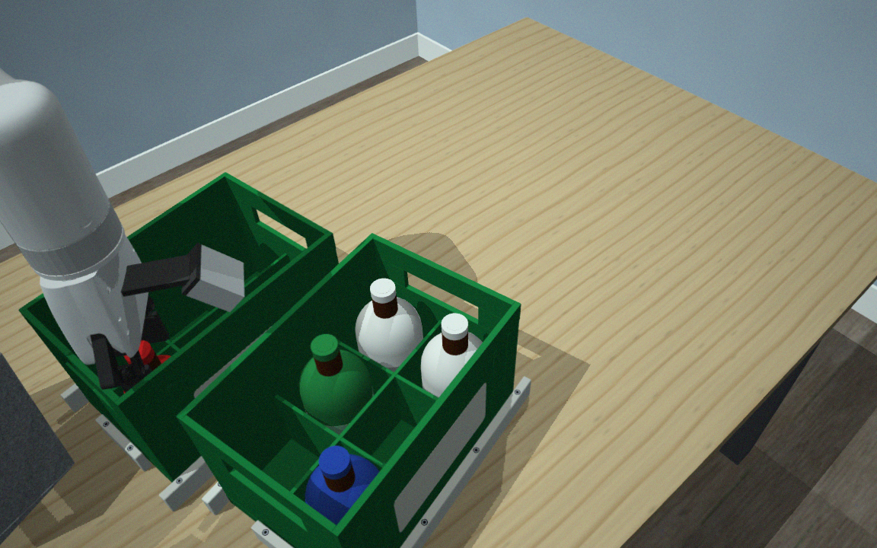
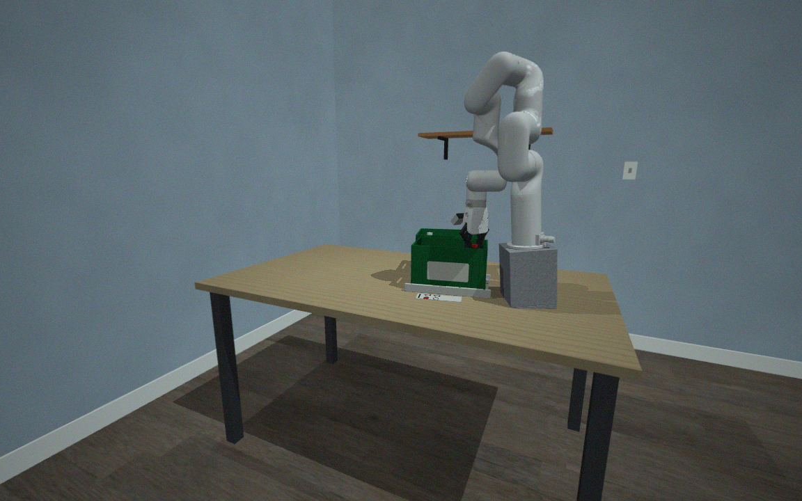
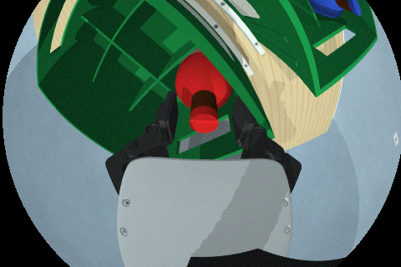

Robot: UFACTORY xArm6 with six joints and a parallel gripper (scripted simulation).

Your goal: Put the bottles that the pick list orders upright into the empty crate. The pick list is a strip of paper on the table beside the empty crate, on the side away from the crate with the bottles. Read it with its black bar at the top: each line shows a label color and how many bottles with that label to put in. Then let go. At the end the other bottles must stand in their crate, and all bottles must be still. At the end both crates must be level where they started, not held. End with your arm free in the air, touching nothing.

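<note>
Now: the red-label bottle 70 mm below my hand. The rest, counted from my hand: blue bottle: 120 mm ahead, 200 mm to the right, 70 mm below; then pick list: 30 mm ahead, 220 mm to the left, 150 mm below; then green bottle: 160 mm ahead, 80 mm to the right, 70 mm below.
</note>
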